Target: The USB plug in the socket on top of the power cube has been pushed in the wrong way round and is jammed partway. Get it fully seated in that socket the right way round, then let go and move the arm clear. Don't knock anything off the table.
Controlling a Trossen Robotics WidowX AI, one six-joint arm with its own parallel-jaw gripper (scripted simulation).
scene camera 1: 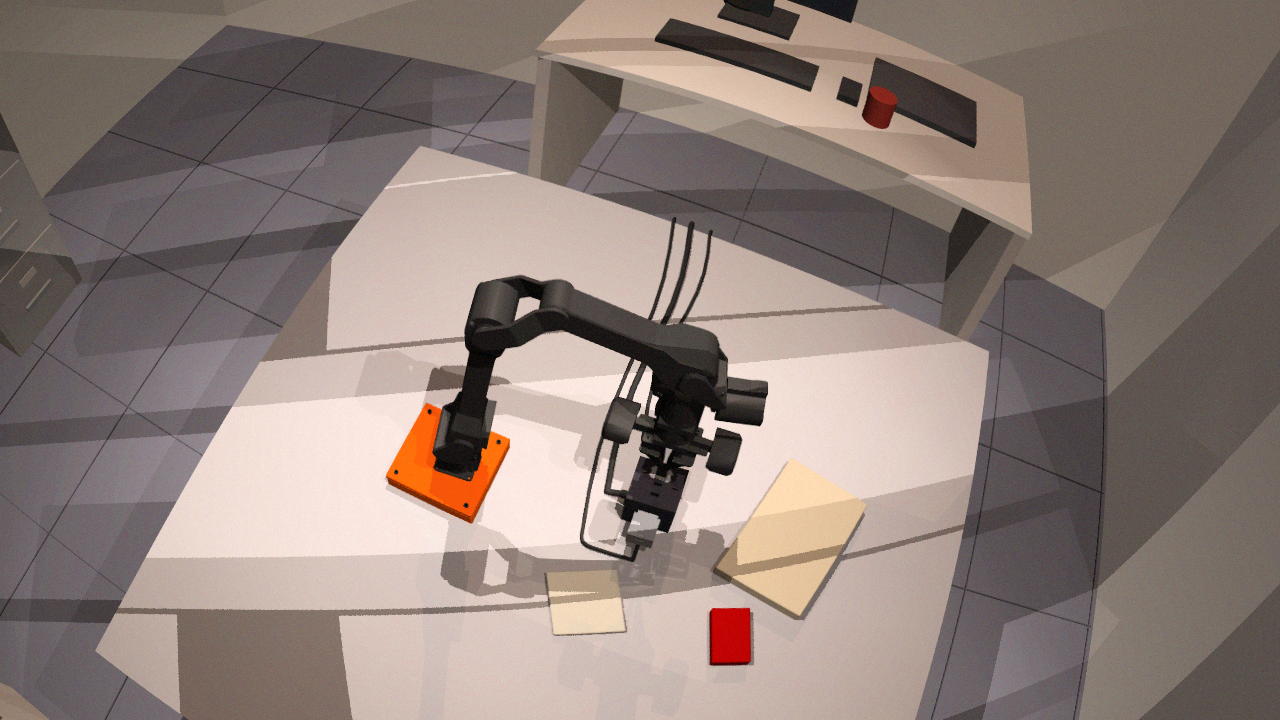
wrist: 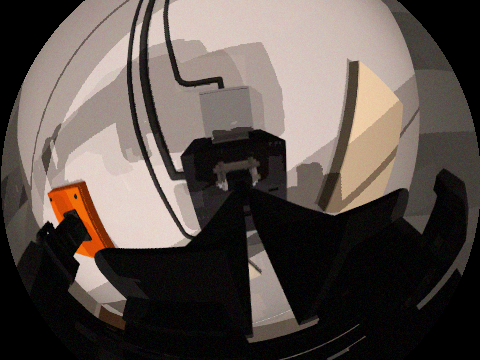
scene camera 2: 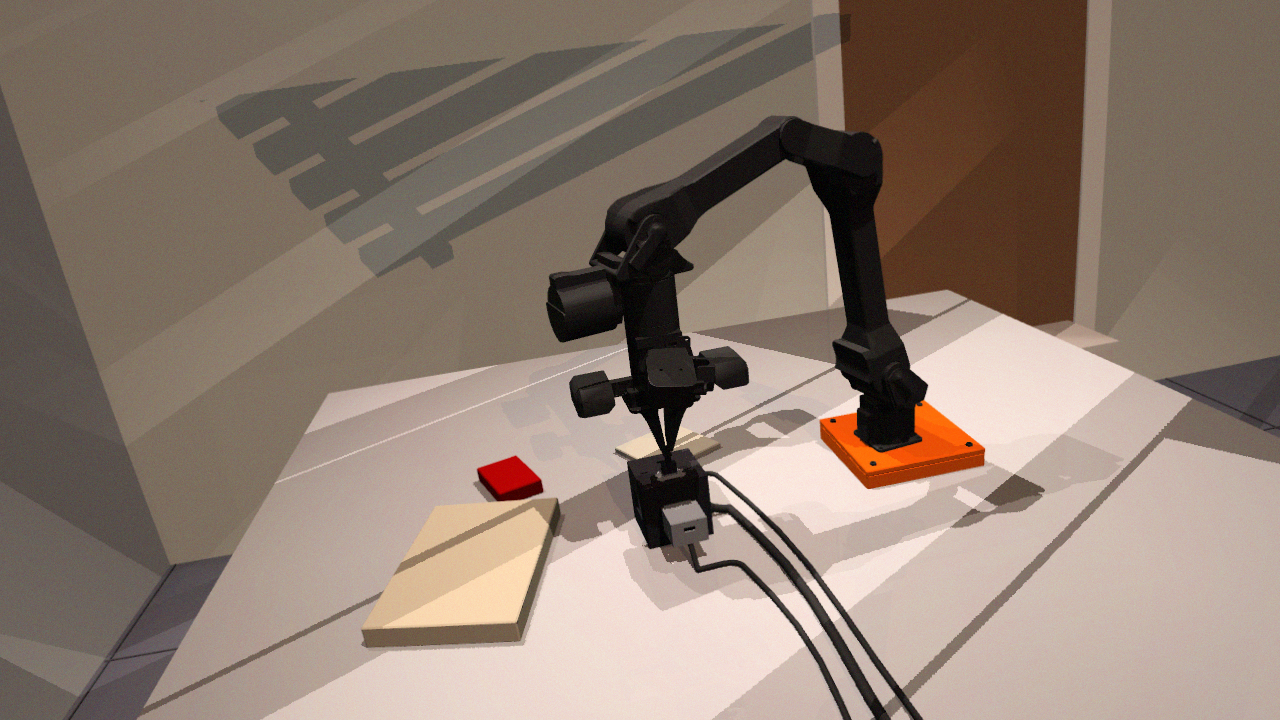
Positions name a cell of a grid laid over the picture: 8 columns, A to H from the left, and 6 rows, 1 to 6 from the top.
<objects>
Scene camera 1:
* my gripper: E4
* tan board: E5
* red block: E6
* black power cube: E5
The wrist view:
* my gripper: E4
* tan board: G3
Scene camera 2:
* my gripper: E4
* tan board: C5
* red block: D4
</objects>
